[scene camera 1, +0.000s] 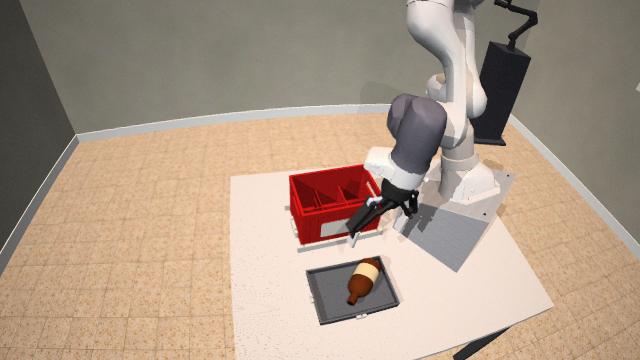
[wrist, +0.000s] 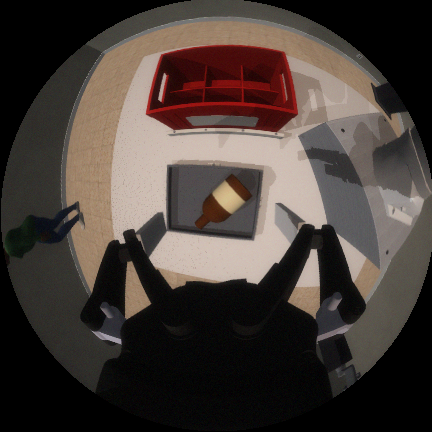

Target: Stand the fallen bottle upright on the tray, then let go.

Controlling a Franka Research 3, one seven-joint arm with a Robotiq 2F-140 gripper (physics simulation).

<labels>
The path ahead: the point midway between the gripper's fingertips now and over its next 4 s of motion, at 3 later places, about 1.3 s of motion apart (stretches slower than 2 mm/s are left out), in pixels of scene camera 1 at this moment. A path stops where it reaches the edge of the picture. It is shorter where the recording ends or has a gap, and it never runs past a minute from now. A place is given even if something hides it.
My gripper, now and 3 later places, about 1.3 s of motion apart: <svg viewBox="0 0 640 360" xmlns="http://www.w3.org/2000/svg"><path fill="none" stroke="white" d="M375 236L374 235L372 259L367 269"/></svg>
</labels>
